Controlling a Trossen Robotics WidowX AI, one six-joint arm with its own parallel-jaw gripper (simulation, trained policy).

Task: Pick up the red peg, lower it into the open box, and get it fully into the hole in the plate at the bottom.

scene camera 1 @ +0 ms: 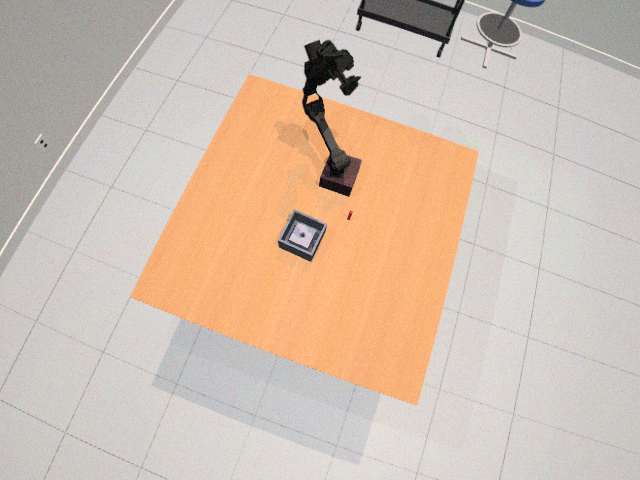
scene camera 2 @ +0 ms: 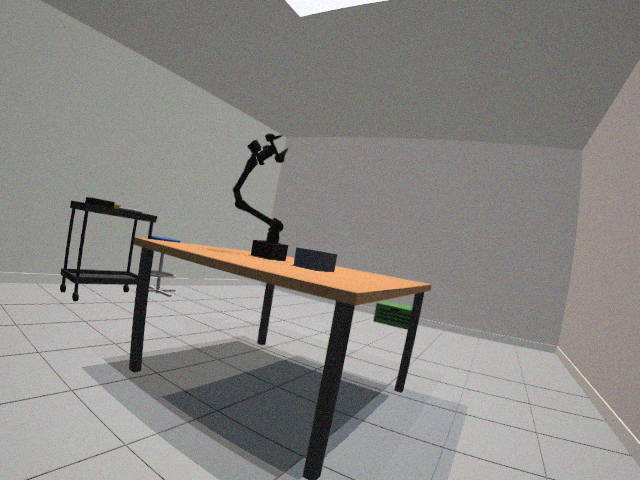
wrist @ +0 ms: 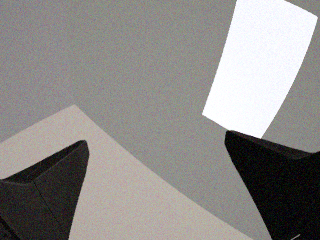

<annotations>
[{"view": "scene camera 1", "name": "my gripper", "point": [352, 66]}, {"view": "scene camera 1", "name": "dark box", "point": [296, 217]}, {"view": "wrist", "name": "my gripper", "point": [158, 143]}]
</annotations>
